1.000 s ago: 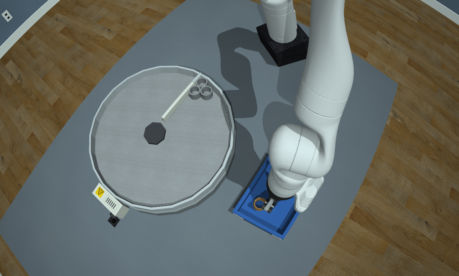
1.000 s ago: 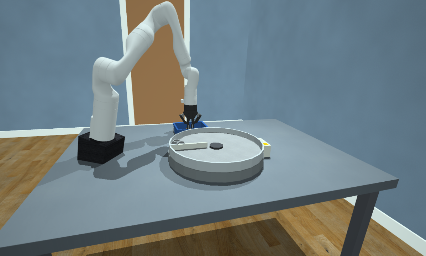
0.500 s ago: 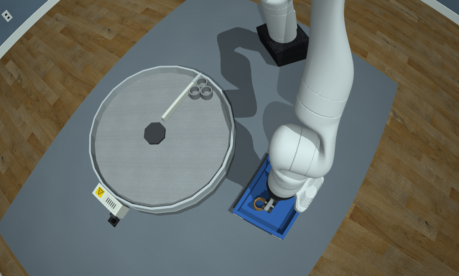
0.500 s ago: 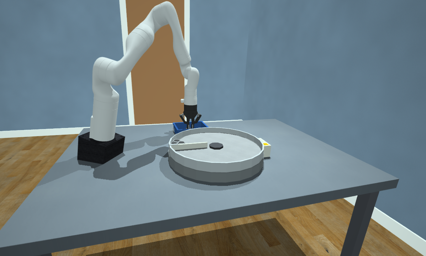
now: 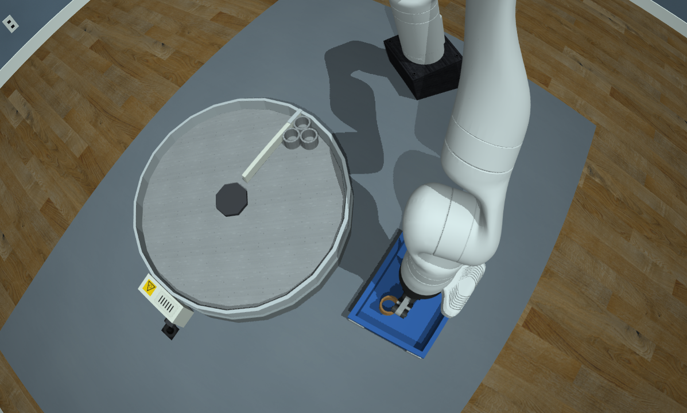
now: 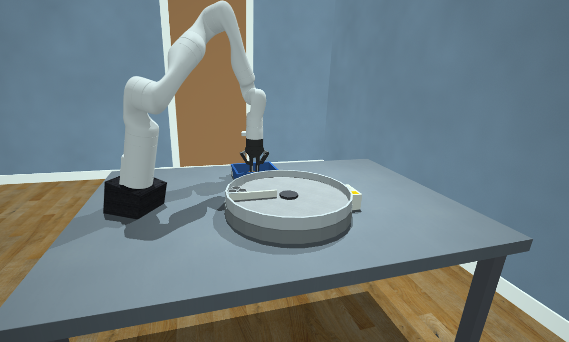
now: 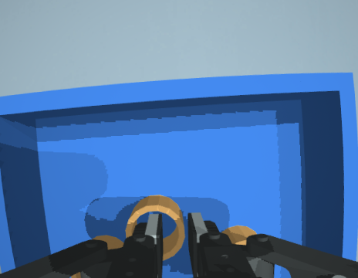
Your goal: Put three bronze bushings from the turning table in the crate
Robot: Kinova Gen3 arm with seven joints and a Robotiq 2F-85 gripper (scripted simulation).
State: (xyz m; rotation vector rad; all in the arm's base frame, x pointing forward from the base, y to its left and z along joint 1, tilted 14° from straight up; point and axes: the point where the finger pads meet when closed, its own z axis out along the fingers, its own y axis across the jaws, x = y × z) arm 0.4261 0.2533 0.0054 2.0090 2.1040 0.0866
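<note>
The blue crate lies 20 mm below my hand. Round my hand: turning table 350 mm to the right, 60 mm ahead, 10 mm above.
</note>
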